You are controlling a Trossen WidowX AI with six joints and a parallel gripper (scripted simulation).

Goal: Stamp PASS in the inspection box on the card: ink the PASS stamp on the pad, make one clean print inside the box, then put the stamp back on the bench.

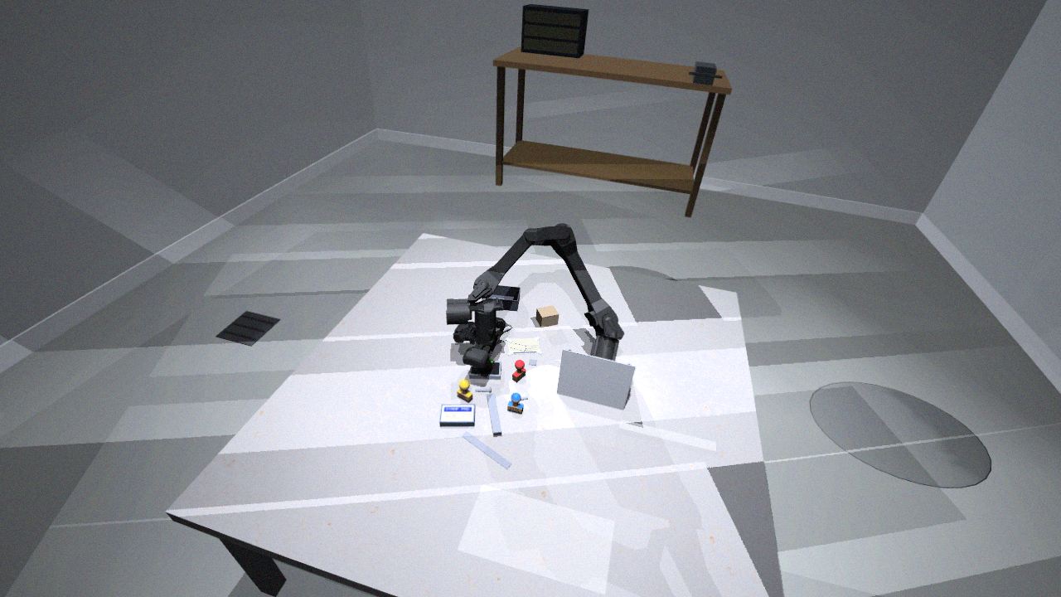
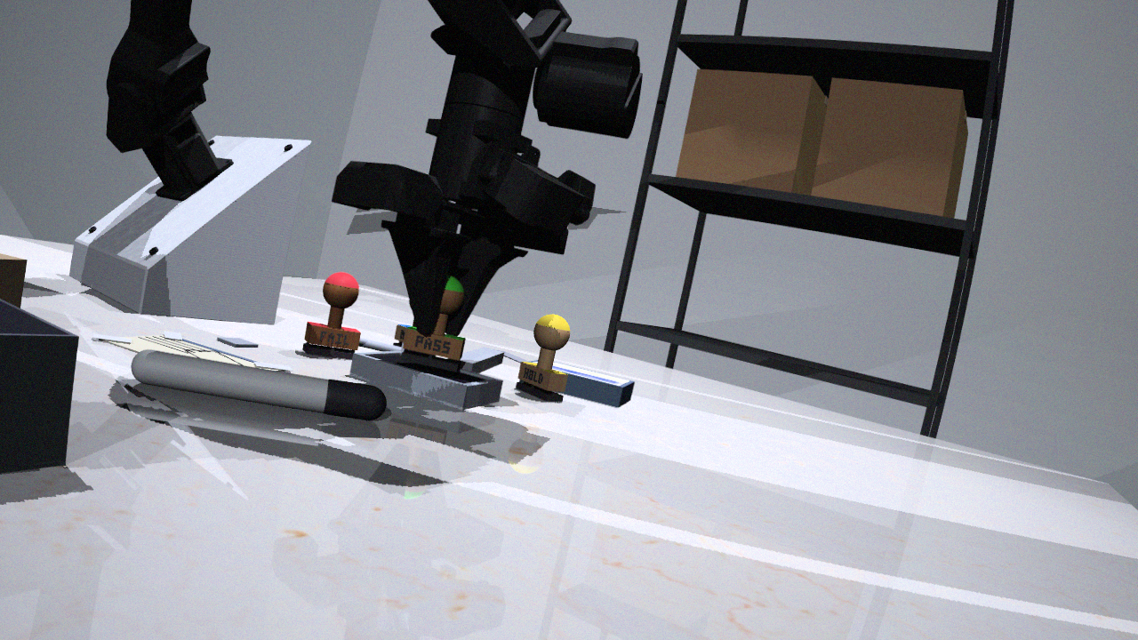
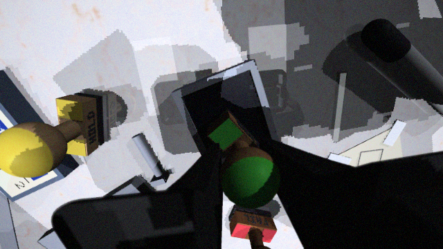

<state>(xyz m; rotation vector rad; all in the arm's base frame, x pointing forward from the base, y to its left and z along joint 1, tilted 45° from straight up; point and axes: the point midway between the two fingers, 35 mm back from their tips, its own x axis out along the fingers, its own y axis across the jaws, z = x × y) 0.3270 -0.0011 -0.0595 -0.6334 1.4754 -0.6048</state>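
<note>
The ink pad lies 4 cm below my gripper tip. From my gripper tip the other things lie so: yellow stamp: 2 cm ahead, 11 cm to the left, 2 cm below; then red stamp: 10 cm behind, 1 cm to the right, 2 cm below; then green stamp: right at my gripper tip.
</note>
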